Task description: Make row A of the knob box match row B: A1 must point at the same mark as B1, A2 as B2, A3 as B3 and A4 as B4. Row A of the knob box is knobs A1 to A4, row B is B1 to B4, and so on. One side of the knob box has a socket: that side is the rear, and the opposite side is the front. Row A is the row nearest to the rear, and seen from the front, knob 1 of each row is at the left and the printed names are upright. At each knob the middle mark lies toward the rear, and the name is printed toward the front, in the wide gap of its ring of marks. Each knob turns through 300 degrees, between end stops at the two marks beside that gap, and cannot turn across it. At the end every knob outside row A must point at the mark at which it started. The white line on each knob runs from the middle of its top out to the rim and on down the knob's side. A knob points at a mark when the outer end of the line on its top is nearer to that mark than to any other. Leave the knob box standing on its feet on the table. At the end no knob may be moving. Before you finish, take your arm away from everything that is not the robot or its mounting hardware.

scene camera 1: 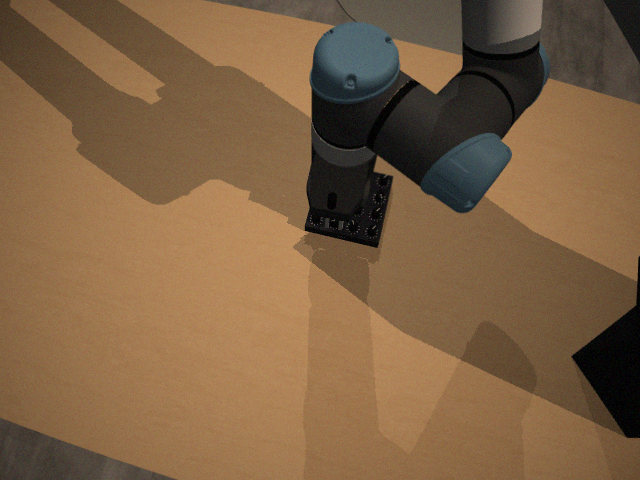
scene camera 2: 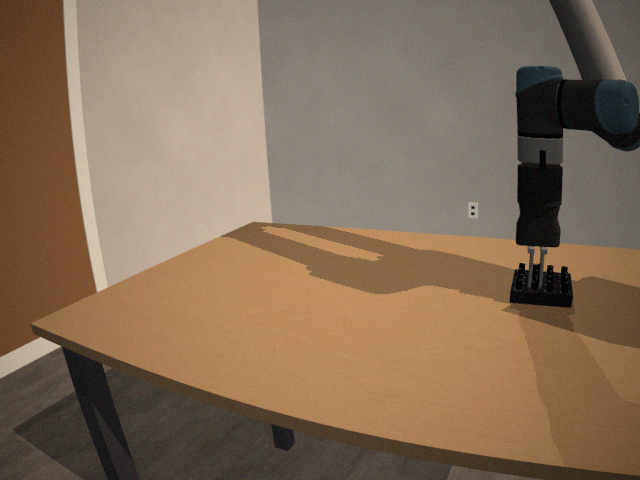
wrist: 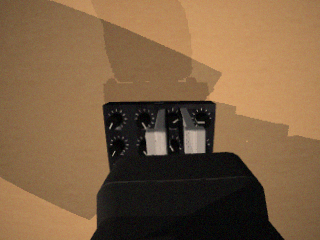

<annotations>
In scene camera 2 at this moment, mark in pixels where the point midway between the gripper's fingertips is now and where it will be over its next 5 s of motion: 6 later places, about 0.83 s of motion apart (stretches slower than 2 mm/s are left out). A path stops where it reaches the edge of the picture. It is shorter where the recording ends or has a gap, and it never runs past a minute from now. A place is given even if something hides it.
My gripper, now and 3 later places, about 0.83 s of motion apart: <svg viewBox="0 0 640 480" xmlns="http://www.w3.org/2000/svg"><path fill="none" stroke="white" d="M534 285L536 263L536 256L539 208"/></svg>
</annotations>
